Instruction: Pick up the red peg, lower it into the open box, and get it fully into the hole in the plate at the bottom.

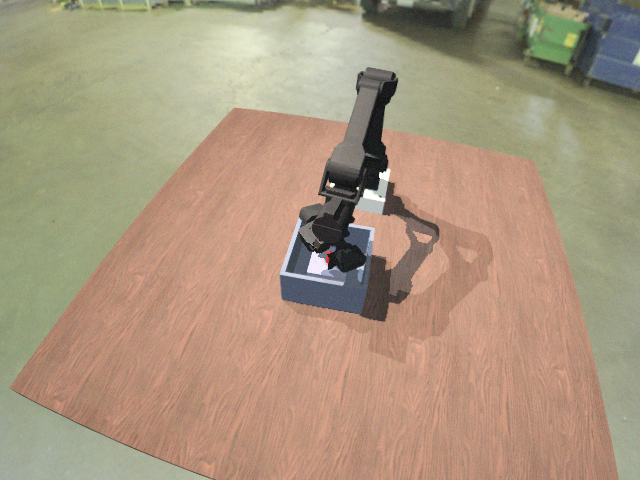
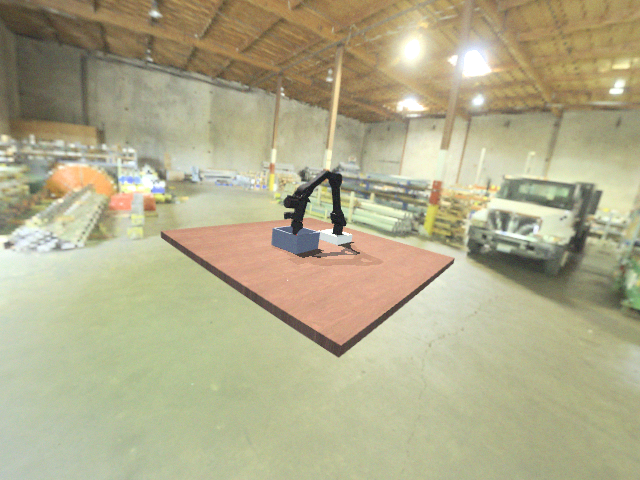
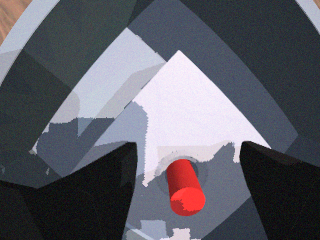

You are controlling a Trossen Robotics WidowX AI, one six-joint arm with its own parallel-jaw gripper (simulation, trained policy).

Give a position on a white plate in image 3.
At 180, 115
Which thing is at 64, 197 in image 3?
My gripper.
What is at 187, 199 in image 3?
A red peg.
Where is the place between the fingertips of my gripper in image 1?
323, 260
